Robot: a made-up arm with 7 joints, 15 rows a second.
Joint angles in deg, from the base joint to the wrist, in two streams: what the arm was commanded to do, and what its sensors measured. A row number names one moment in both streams.
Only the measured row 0 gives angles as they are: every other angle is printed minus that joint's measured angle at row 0.
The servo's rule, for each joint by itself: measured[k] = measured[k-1] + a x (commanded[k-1-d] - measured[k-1]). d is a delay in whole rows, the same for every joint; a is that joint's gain. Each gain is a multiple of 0.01, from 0.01 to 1. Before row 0 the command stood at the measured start. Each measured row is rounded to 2 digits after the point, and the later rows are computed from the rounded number. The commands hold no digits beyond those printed.
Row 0, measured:
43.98 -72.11 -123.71 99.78 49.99 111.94 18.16
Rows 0 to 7, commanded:
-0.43 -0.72 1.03 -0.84 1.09 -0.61 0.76
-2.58 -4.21 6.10 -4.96 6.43 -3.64 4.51
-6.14 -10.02 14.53 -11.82 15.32 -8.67 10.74
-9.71 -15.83 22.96 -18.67 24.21 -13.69 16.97
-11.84 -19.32 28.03 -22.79 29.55 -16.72 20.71
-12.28 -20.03 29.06 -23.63 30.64 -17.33 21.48
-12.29 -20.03 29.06 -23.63 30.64 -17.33 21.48
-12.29 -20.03 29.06 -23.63 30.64 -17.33 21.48
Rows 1 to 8, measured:
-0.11 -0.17 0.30 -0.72 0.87 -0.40 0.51
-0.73 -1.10 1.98 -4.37 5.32 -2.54 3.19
-2.08 -3.15 5.62 -10.78 13.32 -6.59 8.25
-3.99 -6.07 10.65 -17.57 22.03 -11.28 14.09
-5.95 -9.12 15.69 -22.06 28.05 -14.87 18.53
-7.53 -11.63 19.57 -23.41 30.12 -16.49 20.51
-8.72 -13.56 22.32 -23.60 30.54 -17.04 21.16
-9.61 -15.05 24.27 -23.63 30.62 -17.23 21.37
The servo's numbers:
d 0
a 0.25 0.23 0.29 0.86 0.80 0.66 0.67

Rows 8 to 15, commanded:
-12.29 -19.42 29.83 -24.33 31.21 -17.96 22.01
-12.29 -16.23 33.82 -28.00 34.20 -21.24 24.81
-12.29 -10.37 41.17 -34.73 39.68 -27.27 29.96
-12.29 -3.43 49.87 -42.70 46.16 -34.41 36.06
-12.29 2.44 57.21 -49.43 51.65 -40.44 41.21
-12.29 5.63 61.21 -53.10 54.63 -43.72 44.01
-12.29 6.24 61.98 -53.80 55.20 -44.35 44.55
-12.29 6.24 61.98 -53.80 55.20 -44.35 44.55
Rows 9 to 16, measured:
-10.28 -16.06 25.88 -24.23 31.09 -17.71 21.80
-10.78 -16.10 28.18 -27.47 33.58 -20.04 23.82
-11.16 -14.78 31.95 -33.71 38.46 -24.81 27.93
-11.44 -12.17 37.15 -41.44 44.62 -31.15 33.38
-11.65 -8.81 42.97 -48.31 50.24 -37.28 38.63
-11.81 -5.49 48.26 -52.43 53.75 -41.53 42.23
-11.93 -2.79 52.24 -53.61 54.91 -43.39 43.78
-12.02 -0.71 55.06 -53.77 55.14 -44.02 44.30

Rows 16 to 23, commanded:
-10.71 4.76 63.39 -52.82 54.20 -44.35 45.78
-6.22 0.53 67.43 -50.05 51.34 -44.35 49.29
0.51 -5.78 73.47 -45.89 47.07 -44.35 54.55
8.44 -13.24 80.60 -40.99 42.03 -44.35 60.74
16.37 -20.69 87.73 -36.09 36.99 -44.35 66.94
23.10 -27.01 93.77 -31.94 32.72 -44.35 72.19
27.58 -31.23 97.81 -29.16 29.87 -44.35 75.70
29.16 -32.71 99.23 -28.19 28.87 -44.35 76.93
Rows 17 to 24, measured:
-11.69 0.55 57.48 -52.95 54.39 -44.24 45.29
-10.32 0.55 60.37 -50.46 51.95 -44.31 47.97
-7.61 -0.91 64.17 -46.53 48.05 -44.34 52.38
-3.60 -3.75 68.93 -41.77 43.23 -44.35 57.98
1.39 -7.65 74.38 -36.89 38.24 -44.35 63.98
6.82 -12.10 80.00 -32.63 33.82 -44.35 69.48
12.01 -16.50 85.16 -29.65 30.66 -44.35 73.65
16.30 -20.23 89.24 -28.39 29.23 -44.35 75.85

